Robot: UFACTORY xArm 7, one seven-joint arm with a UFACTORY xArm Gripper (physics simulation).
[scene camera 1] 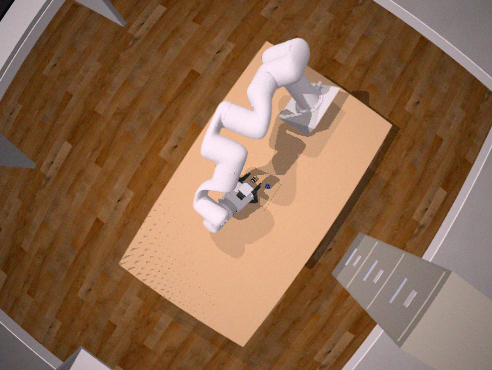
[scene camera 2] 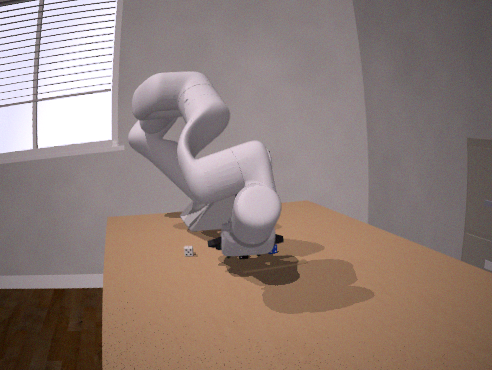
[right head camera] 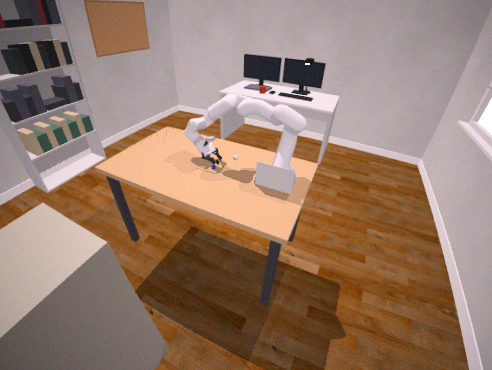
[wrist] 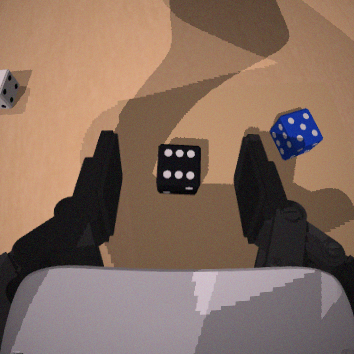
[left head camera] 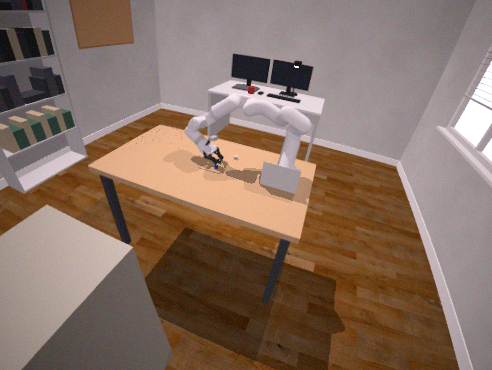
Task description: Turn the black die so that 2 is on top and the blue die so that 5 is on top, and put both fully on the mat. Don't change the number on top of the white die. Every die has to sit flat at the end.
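The black die (wrist: 178,170) (scene camera 1: 253,180) (scene camera 2: 243,257) lies between my open fingers, touching neither; its six-pip face is toward the wrist camera and appears to be on top. My gripper (wrist: 179,154) (left head camera: 219,162) is low and tilted. The blue die (wrist: 297,134) (scene camera 1: 268,186) (scene camera 2: 274,248) (left head camera: 216,167) lies just outside the right finger in the wrist view; its largest visible face there shows five pips. The white die (wrist: 7,90) (scene camera 2: 188,251) (left head camera: 236,157) stands apart, beyond the left finger. The mat (scene camera 1: 272,197) shows as a faint outline; its full edge is hard to see.
The arm's base (scene camera 1: 312,112) stands on the table (scene camera 1: 210,280) (scene camera 2: 165,320). The arm hangs low over the table behind the gripper. Its shadows cover the area around the black and blue dice. A desk with monitors and a shelf stand away from the table.
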